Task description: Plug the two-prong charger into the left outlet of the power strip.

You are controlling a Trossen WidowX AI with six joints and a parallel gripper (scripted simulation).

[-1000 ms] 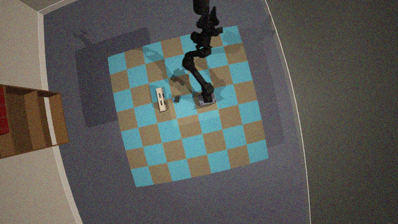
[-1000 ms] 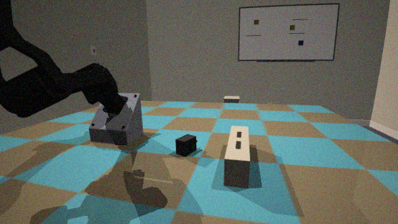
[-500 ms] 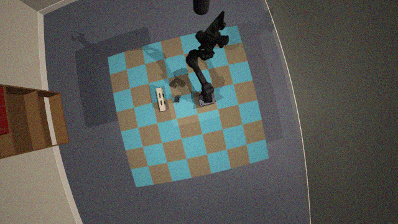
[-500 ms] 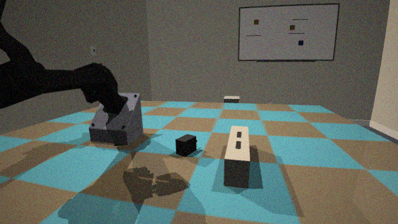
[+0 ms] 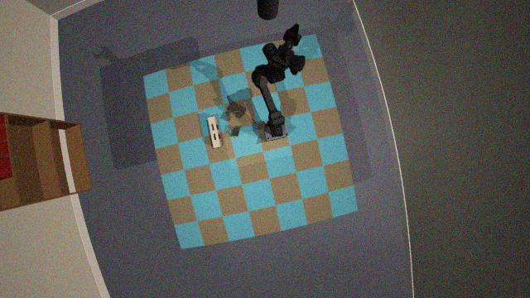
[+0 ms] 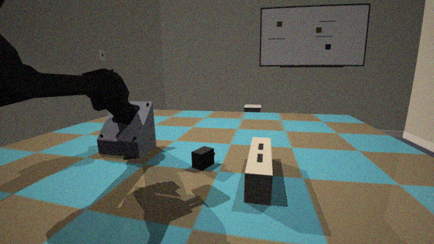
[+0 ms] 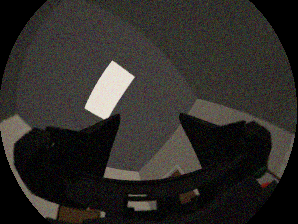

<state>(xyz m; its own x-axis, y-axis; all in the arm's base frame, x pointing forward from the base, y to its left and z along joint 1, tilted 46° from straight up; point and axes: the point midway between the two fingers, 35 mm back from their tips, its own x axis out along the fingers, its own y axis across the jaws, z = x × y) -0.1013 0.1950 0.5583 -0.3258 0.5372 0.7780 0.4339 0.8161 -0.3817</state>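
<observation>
Now: gripper tip 310 mm short of the two-prong charger, 250 mm to the right of it and 660 mm above it.
</observation>
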